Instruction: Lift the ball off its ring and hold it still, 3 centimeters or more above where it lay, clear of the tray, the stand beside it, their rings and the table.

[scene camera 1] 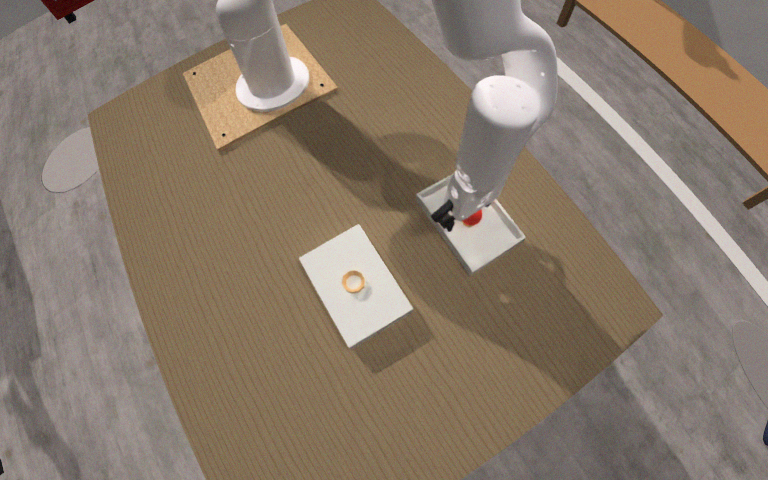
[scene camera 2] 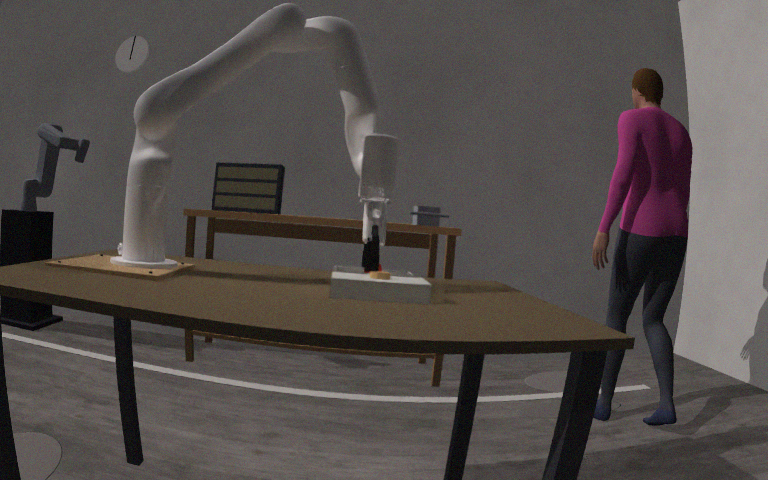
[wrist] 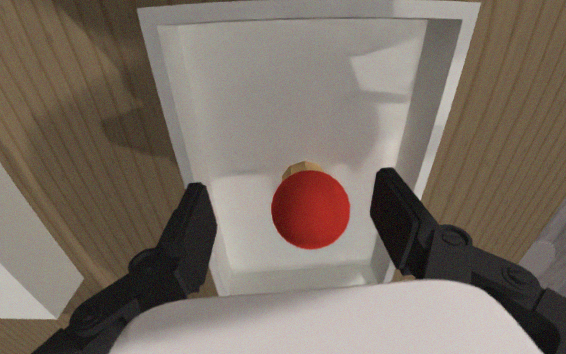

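The red ball [scene camera 1: 473, 218] [scene camera 2: 381, 268] [wrist: 310, 209] sits on its tan ring [wrist: 303, 167] inside the white tray [scene camera 1: 487, 244] [wrist: 310, 11]. In scene camera 2, most of the ball is hidden behind a finger and the stand. My gripper [scene camera 1: 468, 212] [scene camera 2: 370, 268] [wrist: 292, 198] is open and low over the tray. Its black fingers are on either side of the ball in the wrist view, with a gap on each side. The white stand [scene camera 1: 379, 308] [scene camera 2: 379, 290] [wrist: 25, 255] is beside the tray and bears an empty ring [scene camera 1: 344, 284] [scene camera 2: 379, 275].
The brown table [scene camera 1: 226, 339] [scene camera 2: 254, 311] bears the tray, the stand and the arm's base plate [scene camera 1: 209, 107] [scene camera 2: 84, 263]. The tray's raised walls surround the ball. A person [scene camera 2: 654, 169] stands beyond the table at the right in scene camera 2.
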